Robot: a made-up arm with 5 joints.
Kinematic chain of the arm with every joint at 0, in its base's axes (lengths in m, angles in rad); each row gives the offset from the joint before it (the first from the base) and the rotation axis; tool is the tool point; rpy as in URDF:
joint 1: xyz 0.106 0 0.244 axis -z
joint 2: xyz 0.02 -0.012 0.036 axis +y
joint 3: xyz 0.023 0 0.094 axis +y
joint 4: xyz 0.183 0 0.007 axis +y
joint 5: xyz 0.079 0.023 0 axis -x
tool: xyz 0 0 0 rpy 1.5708 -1.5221 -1.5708
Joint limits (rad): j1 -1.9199..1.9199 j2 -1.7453..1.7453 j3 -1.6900..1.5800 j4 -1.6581..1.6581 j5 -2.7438..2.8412
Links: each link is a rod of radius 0.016 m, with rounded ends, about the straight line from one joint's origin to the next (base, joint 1, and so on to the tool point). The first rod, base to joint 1, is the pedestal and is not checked.
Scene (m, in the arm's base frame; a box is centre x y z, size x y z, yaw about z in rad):
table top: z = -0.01
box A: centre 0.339 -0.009 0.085 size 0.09 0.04 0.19 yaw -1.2
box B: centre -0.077 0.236 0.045 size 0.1 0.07 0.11 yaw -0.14
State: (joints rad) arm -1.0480 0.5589 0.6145 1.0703 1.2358
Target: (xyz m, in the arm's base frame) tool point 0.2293 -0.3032 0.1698
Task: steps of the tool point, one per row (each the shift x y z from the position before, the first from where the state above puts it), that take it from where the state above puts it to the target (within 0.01 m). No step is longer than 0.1 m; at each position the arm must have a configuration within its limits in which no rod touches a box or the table.
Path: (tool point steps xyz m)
1: 0.0194 -0.0230 -0.0237
2: 0.0087 -0.0268 -0.0220
3: -0.0027 -0.0260 -0.0198
4: -0.0126 -0.0203 -0.0171
5: 0.0600 -0.0300 -0.0012
6: 0.0452 -0.0571 0.0136
7: 0.0186 -0.0756 0.0279
8: -0.0146 -0.0809 0.0408
9: -0.0478 -0.0707 0.0516

